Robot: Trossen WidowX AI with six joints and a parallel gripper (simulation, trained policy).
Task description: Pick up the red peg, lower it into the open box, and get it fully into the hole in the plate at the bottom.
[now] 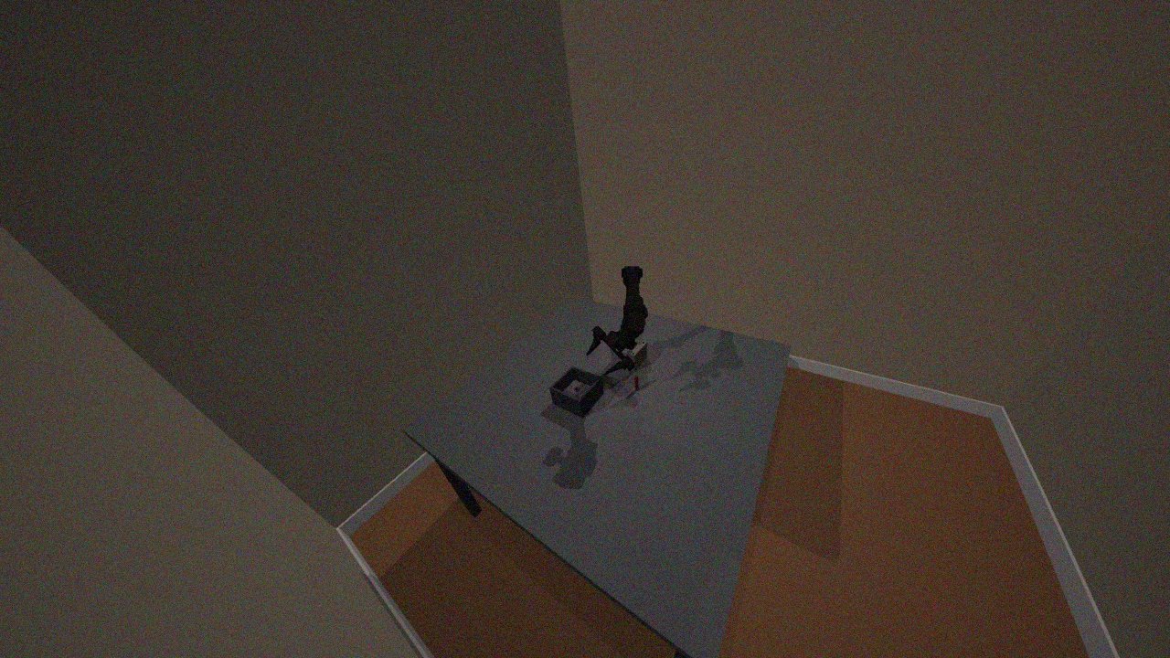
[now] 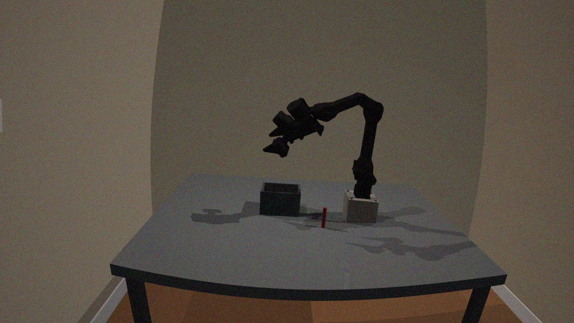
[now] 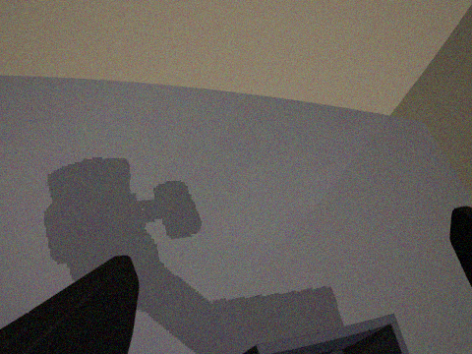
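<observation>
Now: the red peg 23 cm behind my gripper tip, 4 cm to the left of it and 26 cm below it. The rest, counted from my gripper tip: light plate: 7 cm behind, 16 cm to the right, 26 cm below; then dark box: 7 cm behind, 16 cm to the right, 28 cm below.
</observation>
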